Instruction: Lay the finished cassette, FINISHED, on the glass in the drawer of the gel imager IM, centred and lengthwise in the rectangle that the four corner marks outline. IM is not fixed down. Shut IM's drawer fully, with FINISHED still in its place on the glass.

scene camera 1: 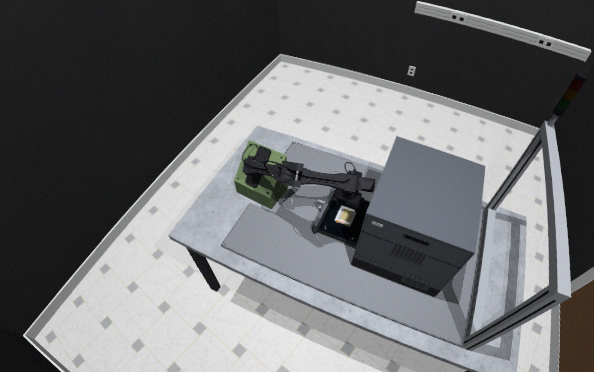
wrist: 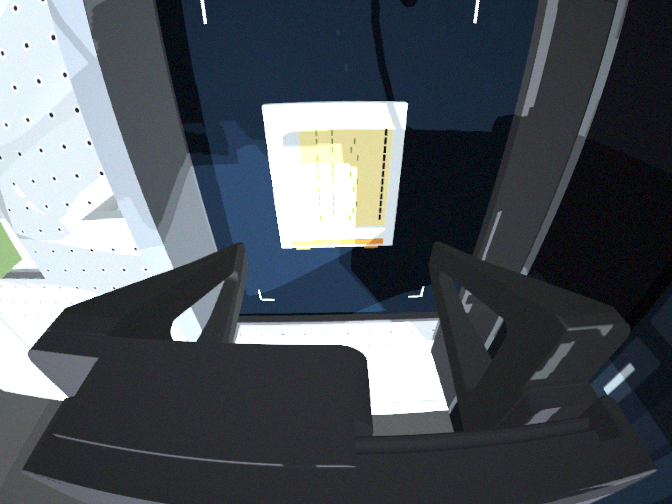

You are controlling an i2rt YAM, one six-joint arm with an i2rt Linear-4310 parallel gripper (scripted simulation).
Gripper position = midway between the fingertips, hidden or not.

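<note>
My gripper [wrist: 338,253] is there for me to see, and so is a cassette [wrist: 335,166]. I also see a gel imager [scene camera 1: 421,227], which appears in the wrist view too [wrist: 599,238].
</note>
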